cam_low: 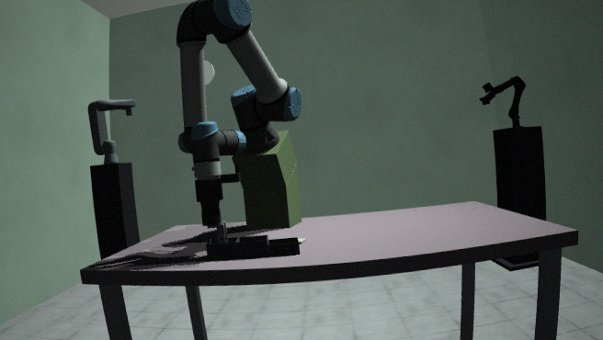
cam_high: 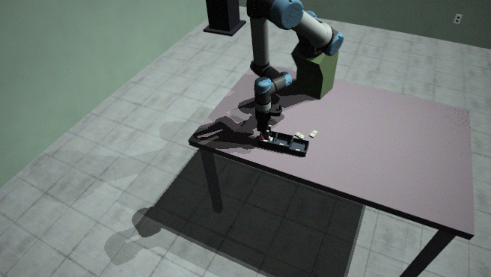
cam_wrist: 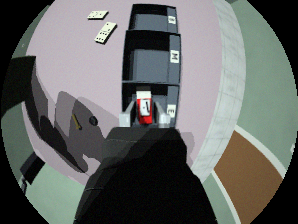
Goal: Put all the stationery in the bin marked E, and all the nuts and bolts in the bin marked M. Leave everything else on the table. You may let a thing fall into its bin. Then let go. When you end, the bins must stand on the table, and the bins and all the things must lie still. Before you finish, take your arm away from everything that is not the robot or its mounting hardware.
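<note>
Now: the small grey object 2 cm below my hand. Also, from my hand: red item (1 cm to the left, 3 cm below); then yellow thing (16 cm behind, 6 cm to the right, 4 cm below).
</note>
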